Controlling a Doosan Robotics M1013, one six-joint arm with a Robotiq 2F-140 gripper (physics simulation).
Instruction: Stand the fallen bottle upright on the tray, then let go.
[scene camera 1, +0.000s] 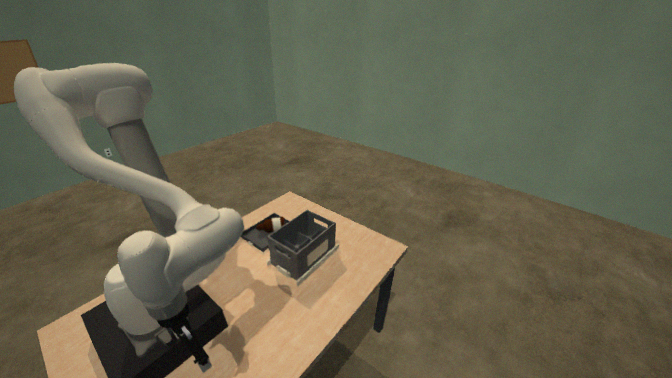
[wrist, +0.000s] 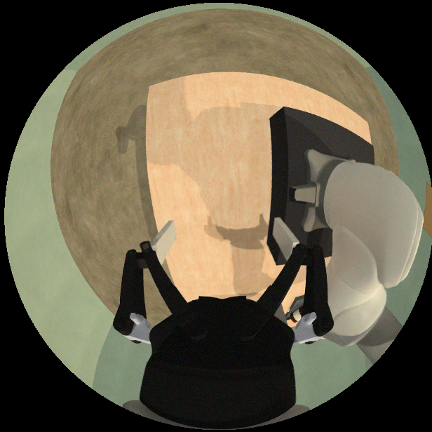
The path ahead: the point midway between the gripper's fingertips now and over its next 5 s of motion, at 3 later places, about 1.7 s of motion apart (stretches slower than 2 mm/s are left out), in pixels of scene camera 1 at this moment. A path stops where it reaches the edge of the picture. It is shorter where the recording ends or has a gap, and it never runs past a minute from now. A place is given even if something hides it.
My gripper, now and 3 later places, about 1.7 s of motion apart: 193, 351; 261, 264; 308, 195; 262, 223
